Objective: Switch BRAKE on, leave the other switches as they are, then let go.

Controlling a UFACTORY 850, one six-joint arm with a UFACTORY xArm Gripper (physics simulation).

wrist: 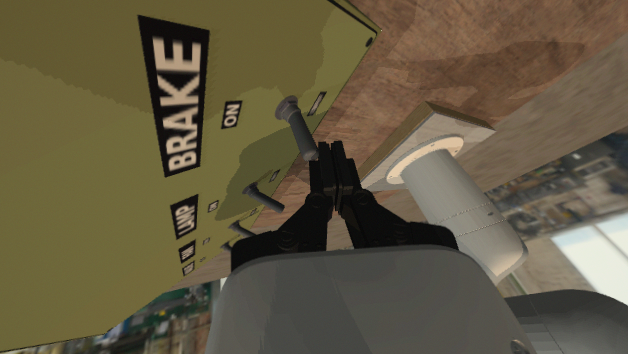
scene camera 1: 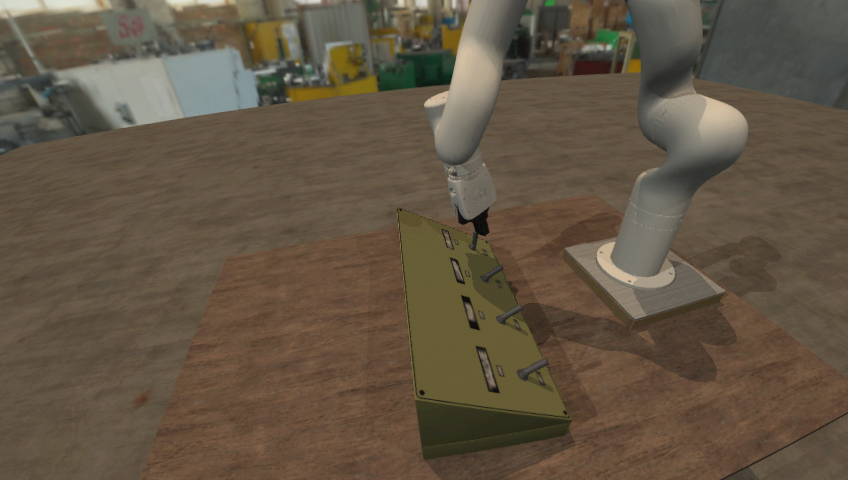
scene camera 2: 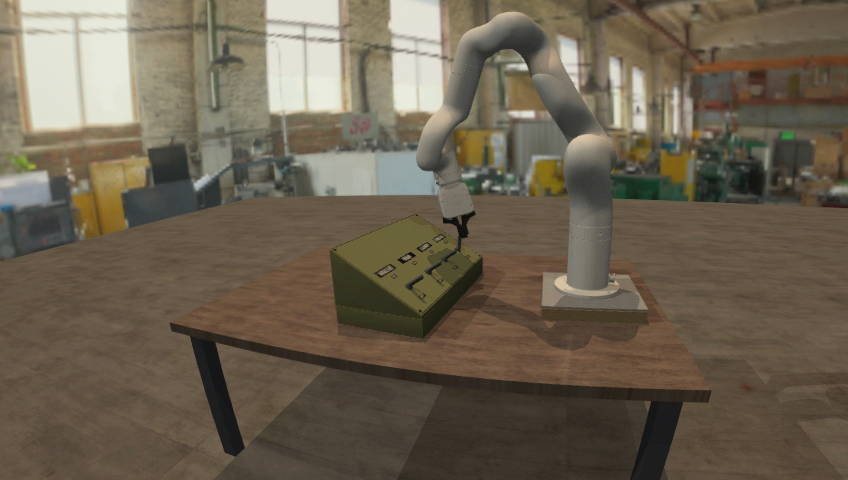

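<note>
The olive switch panel (scene camera 1: pixel 434 333) (scene camera 2: pixel 374 246) (wrist: pixel 75 200) slopes up from the table. The BRAKE lever (scene camera 1: pixel 474 240) (scene camera 2: pixel 458 243) (wrist: pixel 301 134) is at its far end and stands more upright than the others. Its ON plate (wrist: pixel 231 114) is on one side and another small plate (wrist: pixel 317 103), seen edge-on, is on the other. My gripper (scene camera 1: pixel 484 232) (scene camera 2: pixel 464 235) (wrist: pixel 328 156) is shut and empty, its fingertips at the lever's tip on the side away from ON; contact looks likely. The LAMP lever (scene camera 1: pixel 492 273) (scene camera 2: pixel 450 256) (wrist: pixel 265 197) leans away from its ON plate.
Two more levers (scene camera 1: pixel 509 314) (scene camera 1: pixel 532 368), nearer scene camera 1, lean the same way as LAMP. My arm's base (scene camera 1: pixel 636 264) (scene camera 2: pixel 586 285) stands on a plate beside the panel's low edge, on the wooden table (scene camera 1: pixel 285 356) (scene camera 2: pixel 255 315).
</note>
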